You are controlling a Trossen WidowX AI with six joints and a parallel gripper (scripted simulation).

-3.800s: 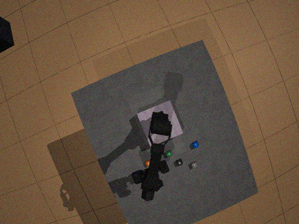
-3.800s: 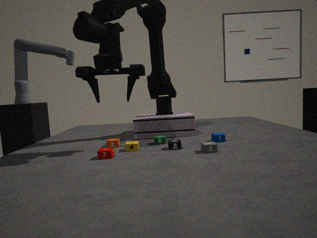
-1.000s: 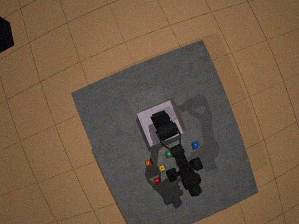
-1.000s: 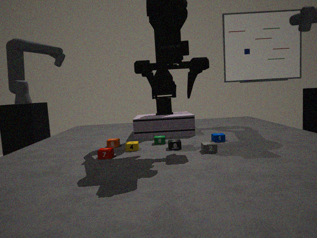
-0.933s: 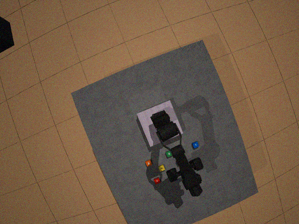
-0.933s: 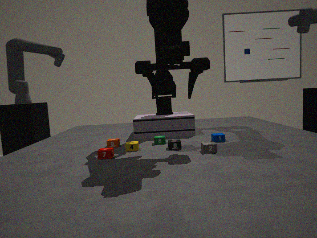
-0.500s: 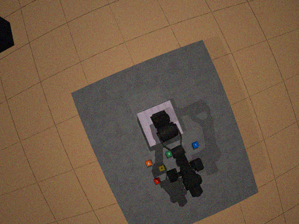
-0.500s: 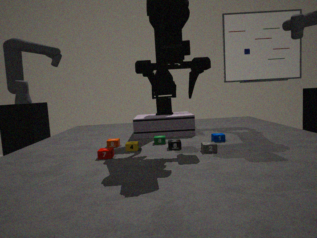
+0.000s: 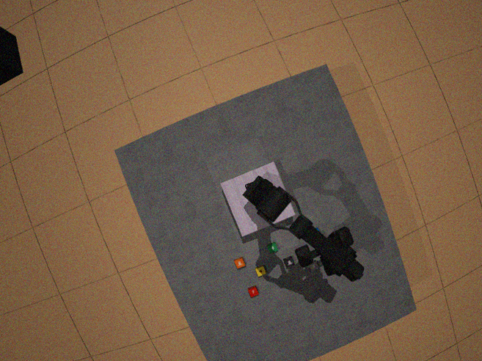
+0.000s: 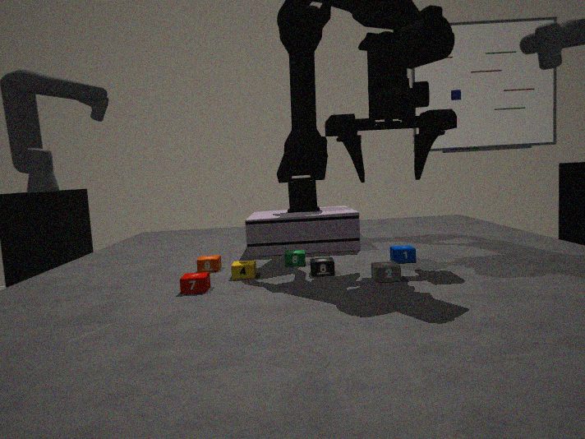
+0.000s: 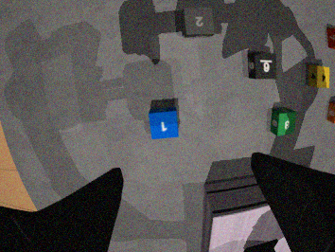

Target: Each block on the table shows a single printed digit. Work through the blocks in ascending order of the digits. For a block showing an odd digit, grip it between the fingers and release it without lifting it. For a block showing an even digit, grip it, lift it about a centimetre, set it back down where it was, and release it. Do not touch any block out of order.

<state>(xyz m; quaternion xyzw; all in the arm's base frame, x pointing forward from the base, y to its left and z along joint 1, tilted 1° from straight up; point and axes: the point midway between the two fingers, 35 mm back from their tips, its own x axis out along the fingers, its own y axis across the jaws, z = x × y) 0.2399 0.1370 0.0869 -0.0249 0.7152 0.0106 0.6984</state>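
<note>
The blue 1 block is 1 cm behind my gripper tip, 2 cm to the left of it and 11 cm below it. The rest, counted from my gripper tip: grey 2 block: 11 cm ahead, 3 cm to the right, 11 cm below; green 8 block: 1 cm behind, 15 cm to the right, 11 cm below; black 6 block: 6 cm ahead, 11 cm to the right, 11 cm below.
</note>
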